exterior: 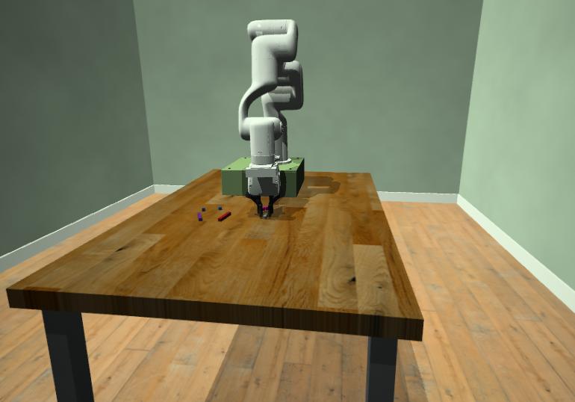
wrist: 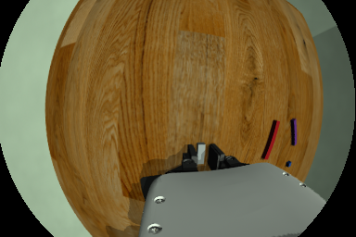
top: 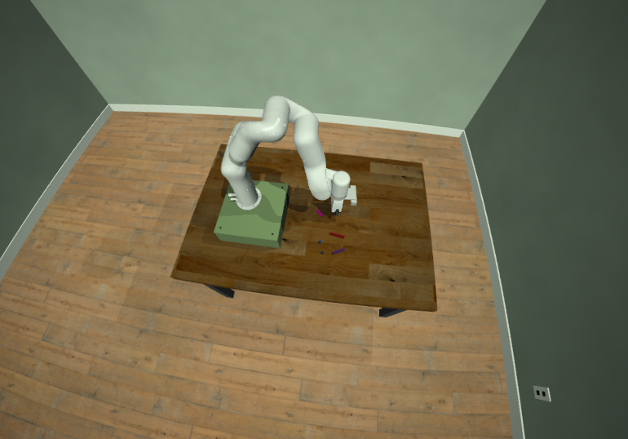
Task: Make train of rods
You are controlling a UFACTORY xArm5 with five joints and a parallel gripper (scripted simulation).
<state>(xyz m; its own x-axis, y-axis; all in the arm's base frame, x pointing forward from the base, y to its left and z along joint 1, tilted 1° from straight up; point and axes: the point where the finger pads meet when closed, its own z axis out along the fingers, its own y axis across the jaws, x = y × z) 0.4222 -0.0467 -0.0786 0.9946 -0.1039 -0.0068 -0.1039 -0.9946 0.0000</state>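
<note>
Right now the grey rod is 20 mm below my hand. Also, from my hand: red rod (130 mm to the right, 20 mm below, 10 mm behind); purple rod (210 mm to the right, 20 mm below, 10 mm behind).
</note>
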